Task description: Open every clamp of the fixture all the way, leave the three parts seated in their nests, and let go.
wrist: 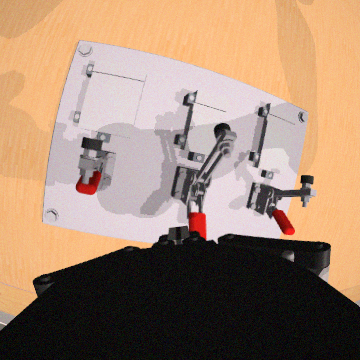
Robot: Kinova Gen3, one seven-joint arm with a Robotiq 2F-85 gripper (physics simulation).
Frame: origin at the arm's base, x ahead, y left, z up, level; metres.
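Where they show: gripper, fingertip midpoint: (179,239).
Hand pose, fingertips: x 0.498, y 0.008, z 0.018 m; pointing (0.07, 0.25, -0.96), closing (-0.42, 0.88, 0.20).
Observation:
Things, the pixels of their top centre, and the offset from my fingertips. "spot": a spot on its surface instead. Level surfaces: height alone.
- pale fixture plate, surface spot: (135,227) spot: 0.043 m ahead, 0.015 m right, 0.123 m down
- left clamp, surface spot: (91,160) spot: 0.036 m back, 0.076 m right, 0.015 m down
- square left part, top centre: (111,96) 0.098 m back, 0.085 m right, 0.102 m down
- middle part, top centre: (207,123) 0.103 m back, 0.025 m left, 0.097 m down
- right clamp, surface spot: (295,193) spot: 0.059 m back, 0.134 m left, 0.044 m down
- right part, top centre: (278,139) 0.122 m back, 0.133 m left, 0.107 m down
- left red handle, surface spot: (88,183) spot: 0.015 m back, 0.076 m right, 0.035 m down
- right red handle, surface spot: (283,222) spot: 0.023 m back, 0.136 m left, 0.049 m down
- wooden table, surface height: 0.138 m down
The pale fixture plate (135,227) carries three clamps. The left clamp (91,160) has its arm folded back, away from the square left part (112,100). The middle clamp's arm (212,162) slants toward the upper right, its black tip over the middle part (207,122) from this view; its exact height is unclear. Its red handle (198,225) points toward the gripper. The right clamp (295,193) has its arm swung out sideways, clear of the right part (282,135). The parts lie in their nests. My gripper (179,239) is shut and empty, its tips just left of the middle red handle's lower end.
The left red handle (88,183) and right red handle (283,222) stand on either side of the middle clamp. Small locating blocks (190,98) (264,110) rise beside the nests. The plate lies on a wooden table (200,30).

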